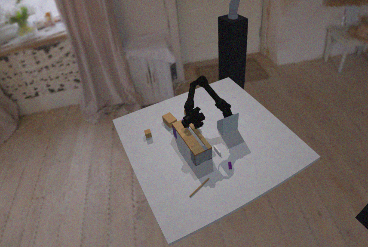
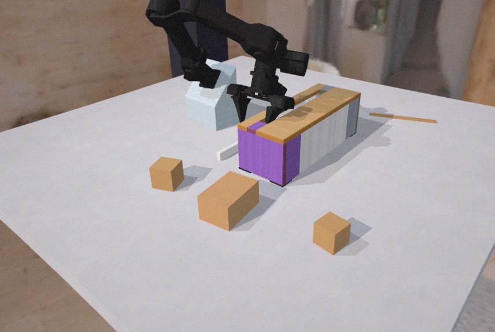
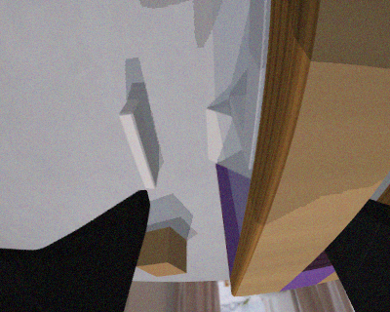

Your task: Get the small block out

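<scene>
Now: gripper tip 60 mm short of the small blue block and 10 mm to the left of it. The rest, counted from my gripper tip: wooden stick 480 mm to the left, 230 mm ahead, 90 mm below; box 120 mm to the left, 40 mm ahead, 30 mm below.
</scene>
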